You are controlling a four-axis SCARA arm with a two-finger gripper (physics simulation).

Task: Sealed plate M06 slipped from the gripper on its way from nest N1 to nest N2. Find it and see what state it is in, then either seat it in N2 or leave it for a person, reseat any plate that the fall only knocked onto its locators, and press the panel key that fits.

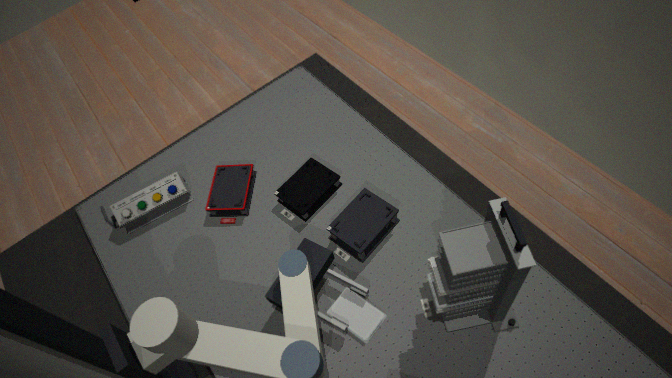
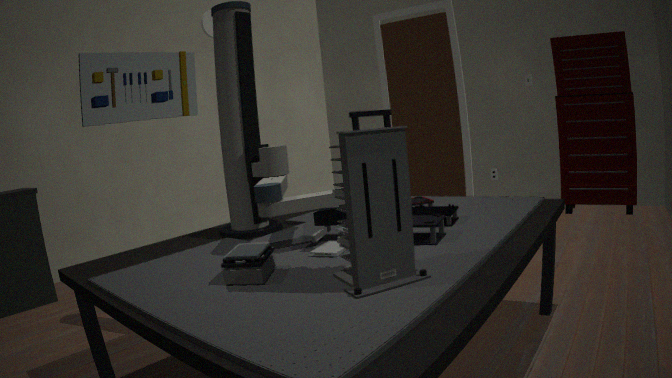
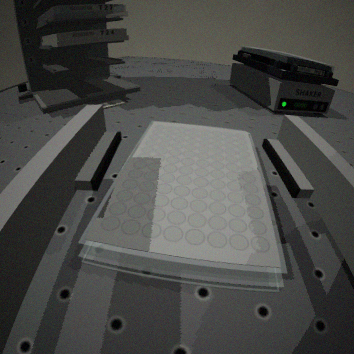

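Pixels of known places: gripper, fingertip midpoint: (image 1: 357,310) (image 2: 331,238) (image 3: 193,123); arm's base at its link origin: (image 2: 251,231).
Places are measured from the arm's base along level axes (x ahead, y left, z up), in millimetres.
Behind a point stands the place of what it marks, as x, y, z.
Observation:
A white-topped plate (image 1: 361,318) {527, -169, 27} (image 2: 327,249) {531, -179, 27} (image 3: 210,200) {509, -126, 27} lies flat and upright on the perforated table. Rows of round wells show through its top, above a clear rim; no label is readable on it. Shadows cross its top, and no tear shows. My gripper (image 1: 357,309) {529, -154, 51} (image 3: 193,123) {529, -154, 51} is open above the plate, with one finger towards each long side and gaps beside the plate. Two dark nests, one black (image 1: 308,187) {650, 221, 56} and one dark grey (image 1: 363,222) {690, 15, 72}, and a red-rimmed nest (image 1: 230,187) {473, 389, 53} stand apart; their labels are too small to read. The key panel (image 1: 150,197) {270, 502, 84} has white, green, yellow and blue keys.
A tall rack (image 1: 526,256) {787, -373, 344} (image 2: 382,200) {818, -328, 197} (image 3: 30,55) {820, -262, 76} holds plates on shelves; a plate marked T24 (image 3: 90,37) {681, -250, 93} shows low in it. A shaker (image 2: 248,275) {524, -465, 38} (image 3: 260,86) {497, -361, 37} with a green light carries a dark holder. The arm's column (image 2: 231,125) {37, -65, 410} stands at the table's far side.

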